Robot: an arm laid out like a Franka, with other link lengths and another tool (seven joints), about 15 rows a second.
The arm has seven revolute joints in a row. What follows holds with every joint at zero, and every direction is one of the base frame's. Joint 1 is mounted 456.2 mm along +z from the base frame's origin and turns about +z. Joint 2 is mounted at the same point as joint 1 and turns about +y. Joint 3 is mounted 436.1 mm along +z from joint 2 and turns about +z. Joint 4 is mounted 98.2 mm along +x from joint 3 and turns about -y. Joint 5 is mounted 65.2 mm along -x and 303.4 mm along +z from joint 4 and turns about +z. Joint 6 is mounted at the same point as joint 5 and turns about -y. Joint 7 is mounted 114.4 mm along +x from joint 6 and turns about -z. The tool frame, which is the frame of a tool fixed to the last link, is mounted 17 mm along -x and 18 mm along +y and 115.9 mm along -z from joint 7; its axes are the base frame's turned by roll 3.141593, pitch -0.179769 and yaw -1.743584 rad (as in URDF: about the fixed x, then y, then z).
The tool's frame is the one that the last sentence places.
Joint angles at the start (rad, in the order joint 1, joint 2, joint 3, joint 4, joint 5, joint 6, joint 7): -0.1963 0.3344 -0.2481 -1.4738 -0.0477 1.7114 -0.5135
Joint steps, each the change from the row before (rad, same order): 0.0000 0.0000 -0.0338 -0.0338 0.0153 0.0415 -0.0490; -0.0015 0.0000 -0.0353 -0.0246 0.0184 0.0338 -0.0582; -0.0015 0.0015 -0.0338 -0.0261 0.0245 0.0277 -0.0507; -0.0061 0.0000 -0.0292 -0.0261 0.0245 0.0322 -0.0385; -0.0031 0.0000 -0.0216 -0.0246 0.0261 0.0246 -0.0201; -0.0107 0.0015 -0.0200 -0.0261 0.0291 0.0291 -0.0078; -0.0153 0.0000 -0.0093 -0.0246 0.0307 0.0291 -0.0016; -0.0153 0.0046 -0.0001 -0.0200 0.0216 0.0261 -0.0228
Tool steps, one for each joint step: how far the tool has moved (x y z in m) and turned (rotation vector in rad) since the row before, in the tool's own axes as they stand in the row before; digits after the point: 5 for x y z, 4 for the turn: 0.01354 0.00466 0.01306 0.0111 -0.0045 -0.0133; 0.01571 0.00645 0.01031 0.0147 -0.0054 -0.0171; 0.01355 0.00732 0.01162 0.0086 -0.0133 -0.0097; 0.01422 0.00823 0.01038 0.0128 -0.0112 0.0050; 0.00850 0.00635 0.00899 0.0083 -0.0160 0.0141; 0.01161 0.00764 0.01065 0.0076 -0.0170 0.0349; 0.00975 0.00639 0.00899 0.0116 -0.0194 0.0381; 0.00685 0.00342 0.00972 0.0105 -0.0137 0.0048
